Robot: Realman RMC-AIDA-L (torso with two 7-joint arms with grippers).
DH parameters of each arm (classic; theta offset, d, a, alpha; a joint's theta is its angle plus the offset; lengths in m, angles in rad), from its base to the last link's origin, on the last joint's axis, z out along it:
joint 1: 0 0.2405 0 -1.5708
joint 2: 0 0 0 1.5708
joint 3: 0 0.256 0 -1.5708
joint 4: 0 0 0 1.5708
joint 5: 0 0.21 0 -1.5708
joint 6: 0 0 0 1.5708
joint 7: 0 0.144 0 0
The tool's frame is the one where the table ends.
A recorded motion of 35 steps. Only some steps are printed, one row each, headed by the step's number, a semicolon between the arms.
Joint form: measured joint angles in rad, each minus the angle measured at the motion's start. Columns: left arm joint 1, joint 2, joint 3, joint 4, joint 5, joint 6, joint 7; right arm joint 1, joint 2, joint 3, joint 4, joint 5, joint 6, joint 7.
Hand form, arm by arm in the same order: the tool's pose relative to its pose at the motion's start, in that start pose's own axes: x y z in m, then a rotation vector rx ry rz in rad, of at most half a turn. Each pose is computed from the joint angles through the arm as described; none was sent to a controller.
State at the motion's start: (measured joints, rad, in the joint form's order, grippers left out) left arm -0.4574 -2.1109 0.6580 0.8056 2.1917 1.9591 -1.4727; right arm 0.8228 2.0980 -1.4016 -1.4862 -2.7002 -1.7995 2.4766
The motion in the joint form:
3: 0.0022 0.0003 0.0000 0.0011 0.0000 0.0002 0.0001; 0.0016 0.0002 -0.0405 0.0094 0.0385 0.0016 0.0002
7: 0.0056 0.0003 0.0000 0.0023 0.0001 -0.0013 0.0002; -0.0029 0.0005 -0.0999 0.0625 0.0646 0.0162 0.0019
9: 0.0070 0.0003 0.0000 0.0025 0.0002 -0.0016 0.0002; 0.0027 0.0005 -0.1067 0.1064 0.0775 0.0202 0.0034
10: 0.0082 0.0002 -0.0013 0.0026 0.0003 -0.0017 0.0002; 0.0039 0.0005 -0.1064 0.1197 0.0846 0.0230 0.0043
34: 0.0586 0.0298 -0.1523 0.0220 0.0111 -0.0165 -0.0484; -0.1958 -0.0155 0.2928 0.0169 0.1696 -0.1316 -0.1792
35: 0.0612 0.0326 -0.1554 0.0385 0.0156 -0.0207 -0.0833; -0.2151 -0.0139 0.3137 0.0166 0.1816 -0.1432 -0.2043
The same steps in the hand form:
3: -0.0006 0.0002 -0.0005 0.0015 -0.0002 -0.0010; -0.0051 0.0100 0.0050 -0.0358 0.0023 -0.0402
7: -0.0016 0.0004 -0.0010 0.0050 -0.0002 -0.0031; -0.0033 0.0201 0.0205 -0.0843 0.0436 -0.0658
9: -0.0020 0.0005 -0.0012 0.0060 -0.0002 -0.0042; -0.0010 0.0219 0.0278 -0.1155 0.0641 -0.0562
10: -0.0024 0.0006 -0.0015 0.0074 0.0009 -0.0054; -0.0005 0.0224 0.0298 -0.1266 0.0660 -0.0508
34: -0.0157 -0.0022 -0.0400 0.1742 0.0847 -0.1019; 0.0885 -0.0047 0.0016 -0.2405 -0.1137 0.1927
35: -0.0153 -0.0031 -0.0441 0.1916 0.0776 -0.1293; 0.0961 -0.0030 0.0021 -0.2578 -0.1263 0.1967

